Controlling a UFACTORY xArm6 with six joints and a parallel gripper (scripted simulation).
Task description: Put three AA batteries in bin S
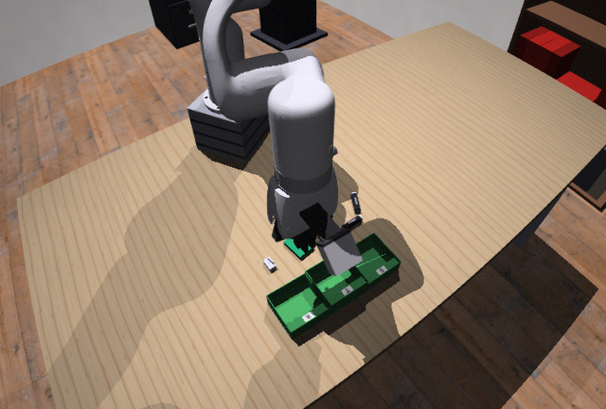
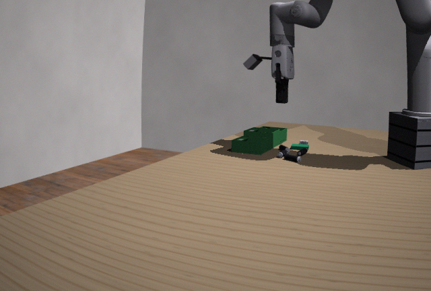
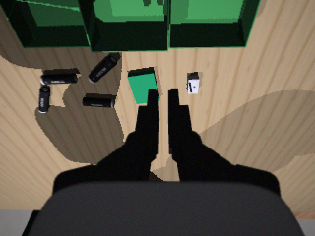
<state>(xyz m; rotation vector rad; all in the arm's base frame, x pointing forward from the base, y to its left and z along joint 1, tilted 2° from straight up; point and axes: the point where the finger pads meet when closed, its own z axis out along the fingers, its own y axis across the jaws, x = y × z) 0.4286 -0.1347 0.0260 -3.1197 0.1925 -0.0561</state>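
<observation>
Now: the green bin marked S 12 cm below my hand, 5 cm ahead of it and 3 cm to the left of it. Round my hand: flat green block 14 cm below, 7 cm behind, 4 cm to the left; then small white block 14 cm below, 7 cm behind, 3 cm to the right.
</observation>
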